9 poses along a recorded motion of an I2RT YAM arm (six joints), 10 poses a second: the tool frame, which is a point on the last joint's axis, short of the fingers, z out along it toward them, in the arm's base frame.
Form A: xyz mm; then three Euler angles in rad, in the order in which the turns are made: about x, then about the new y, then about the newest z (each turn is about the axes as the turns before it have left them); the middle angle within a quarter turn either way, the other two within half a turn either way.
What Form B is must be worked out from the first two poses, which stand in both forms.
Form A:
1: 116 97 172 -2.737 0.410 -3.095
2: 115 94 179 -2.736 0.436 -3.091
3: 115 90 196 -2.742 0.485 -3.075
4: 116 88 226 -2.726 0.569 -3.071
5: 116 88 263 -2.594 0.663 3.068
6: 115 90 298 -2.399 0.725 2.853
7: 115 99 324 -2.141 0.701 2.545
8: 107 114 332 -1.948 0.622 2.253
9: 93 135 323 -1.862 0.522 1.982
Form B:
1: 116 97 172 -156.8 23.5 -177.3
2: 115 94 179 -156.8 25.0 -177.1
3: 115 90 196 -157.1 27.8 -176.2
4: 116 88 226 -156.2 32.6 -176.0
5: 116 88 263 -148.6 38.0 175.8
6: 115 90 298 -137.5 41.5 163.5
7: 115 99 324 -122.7 40.2 145.8
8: 107 114 332 -111.6 35.6 129.1
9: 93 135 323 -106.7 29.9 113.6
